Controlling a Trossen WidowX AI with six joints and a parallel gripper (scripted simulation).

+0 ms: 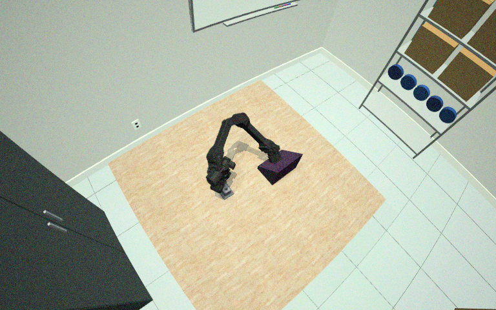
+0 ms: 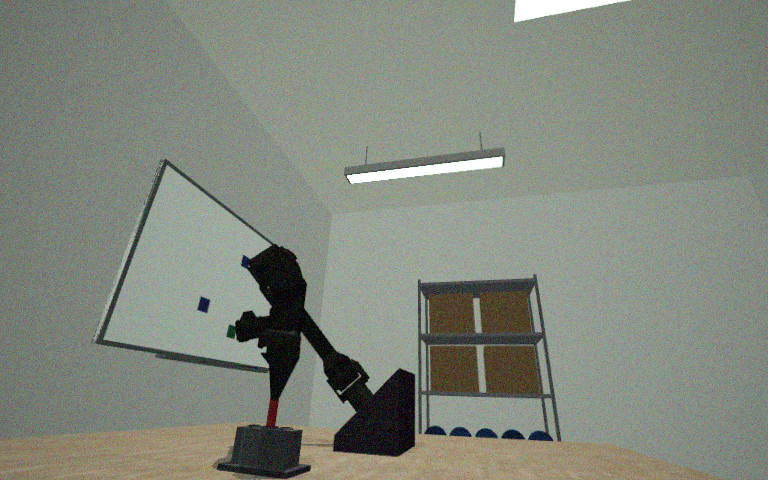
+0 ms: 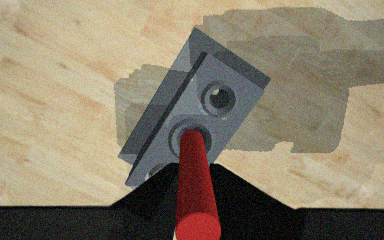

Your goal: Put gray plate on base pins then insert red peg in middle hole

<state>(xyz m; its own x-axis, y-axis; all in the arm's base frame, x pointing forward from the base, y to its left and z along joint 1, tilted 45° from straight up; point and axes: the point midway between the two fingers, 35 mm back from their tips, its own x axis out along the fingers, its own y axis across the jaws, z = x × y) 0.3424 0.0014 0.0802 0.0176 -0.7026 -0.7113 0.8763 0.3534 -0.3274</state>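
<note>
My gripper tip is now right at the red peg. Also, from my gripper tip: base (9 cm below); gray plate (5 cm below).
</note>
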